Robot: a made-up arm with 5 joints.
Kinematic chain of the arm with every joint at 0, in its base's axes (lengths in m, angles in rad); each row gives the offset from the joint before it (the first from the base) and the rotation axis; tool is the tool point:
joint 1: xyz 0 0 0.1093 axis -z
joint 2: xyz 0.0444 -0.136 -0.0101 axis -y
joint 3: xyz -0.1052 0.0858 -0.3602 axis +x
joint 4: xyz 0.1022 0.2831 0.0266 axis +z
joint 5: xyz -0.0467 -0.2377 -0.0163 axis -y
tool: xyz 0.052 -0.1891 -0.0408
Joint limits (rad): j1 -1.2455..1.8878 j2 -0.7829..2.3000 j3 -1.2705..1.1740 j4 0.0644..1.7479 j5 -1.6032..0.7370
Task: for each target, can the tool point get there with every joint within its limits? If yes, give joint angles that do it. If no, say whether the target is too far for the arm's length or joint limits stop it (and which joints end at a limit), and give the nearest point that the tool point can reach.
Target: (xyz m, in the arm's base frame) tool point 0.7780 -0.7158 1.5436
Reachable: no: too far | nearest point 0.3846 -0.3538 0.7810 | short by 0.931 m
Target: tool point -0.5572 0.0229 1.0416
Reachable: no: joint limits stop it (at a limit: joint 1, joint 2, joint 4) | nearest point -0.2734 0.1903 0.6974 | short by 0.476 m
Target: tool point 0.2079 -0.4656 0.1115
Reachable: yes | joints 1.4194 0.3521 0.9191 1.5432 0.2640
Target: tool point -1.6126 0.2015 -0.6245
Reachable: no: too far | nearest point -0.3684 0.0460 -0.2162 | short by 1.319 m
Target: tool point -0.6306 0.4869 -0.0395
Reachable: no: joint limits stop it (at a limit: joint 2, joint 4, joint 5) | nearest point -0.2901 0.2240 -0.1820 | short by 0.453 m
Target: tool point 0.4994 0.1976 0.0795
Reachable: yes | joints -0.5713 1.1352 0.8661 0.4238 0.2783
